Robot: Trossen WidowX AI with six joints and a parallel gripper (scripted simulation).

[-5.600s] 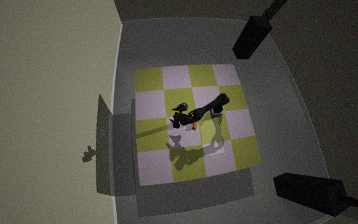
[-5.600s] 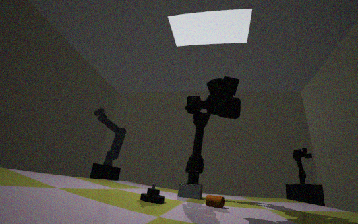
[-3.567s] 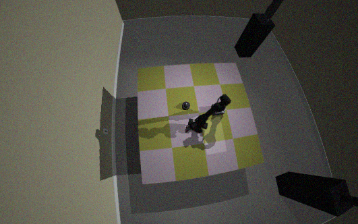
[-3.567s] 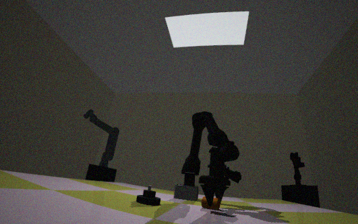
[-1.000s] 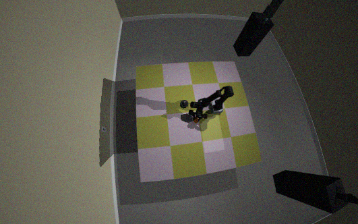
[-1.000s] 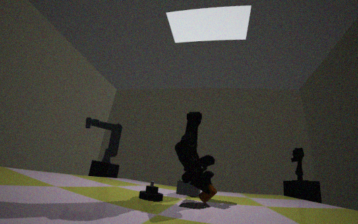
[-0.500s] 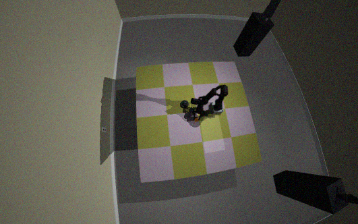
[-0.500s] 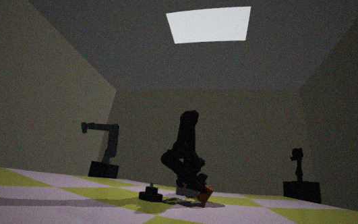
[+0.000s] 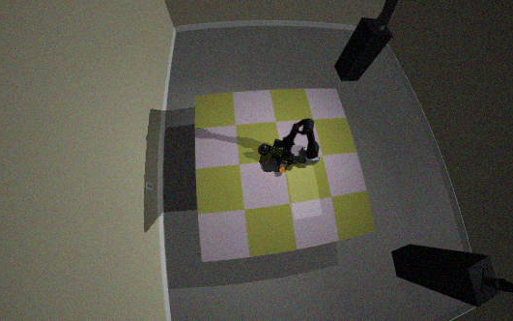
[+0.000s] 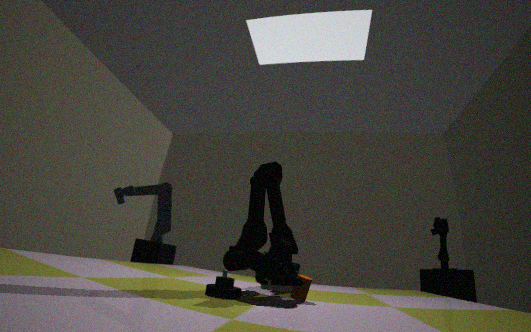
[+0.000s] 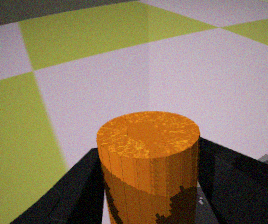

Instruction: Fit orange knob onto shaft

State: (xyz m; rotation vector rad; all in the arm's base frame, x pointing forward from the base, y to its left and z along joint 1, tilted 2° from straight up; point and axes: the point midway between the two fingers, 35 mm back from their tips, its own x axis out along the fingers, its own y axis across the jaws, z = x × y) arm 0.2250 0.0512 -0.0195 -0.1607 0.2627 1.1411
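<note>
My gripper tip is now 1 cm to the left of the orange knob. Also, from my gripper tip: round dark pedestal 8 cm ahead, 19 cm to the right, 2 cm below.
</note>
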